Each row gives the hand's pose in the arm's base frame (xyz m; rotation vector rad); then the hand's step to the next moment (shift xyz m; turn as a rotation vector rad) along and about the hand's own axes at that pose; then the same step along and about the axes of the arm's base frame.
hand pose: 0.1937 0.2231 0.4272 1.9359 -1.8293 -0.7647
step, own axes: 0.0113 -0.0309 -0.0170 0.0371 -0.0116 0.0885
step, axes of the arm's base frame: 0.0350 -0.0101 -0.0069 -0.0445 -0.0270 -0.0814
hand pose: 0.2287 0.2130 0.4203 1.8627 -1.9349 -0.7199
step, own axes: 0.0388 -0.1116 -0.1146 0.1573 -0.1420 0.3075
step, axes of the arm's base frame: 0.1545 -0.0516 0.0235 -0.0742 -0.1221 -0.3450
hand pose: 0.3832 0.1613 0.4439 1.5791 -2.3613 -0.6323
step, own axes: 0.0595 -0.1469 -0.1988 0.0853 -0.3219 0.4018
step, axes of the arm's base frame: 0.1802 -0.1469 0.1028 0.0619 -0.0935 -0.5097
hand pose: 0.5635 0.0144 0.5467 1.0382 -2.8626 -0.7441
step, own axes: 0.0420 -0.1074 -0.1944 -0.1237 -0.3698 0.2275
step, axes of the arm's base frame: 0.0638 -0.1810 0.1193 0.2824 -0.0739 -0.3444
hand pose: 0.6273 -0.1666 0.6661 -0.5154 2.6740 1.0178
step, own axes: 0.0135 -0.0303 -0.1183 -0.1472 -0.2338 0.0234
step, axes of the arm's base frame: -0.0109 -0.1044 0.0639 0.2304 -0.1116 -0.1065
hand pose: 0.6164 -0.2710 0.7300 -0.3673 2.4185 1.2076
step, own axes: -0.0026 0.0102 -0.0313 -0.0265 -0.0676 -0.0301
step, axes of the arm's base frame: -0.0094 -0.0191 0.0253 0.0435 -0.0628 -0.0184
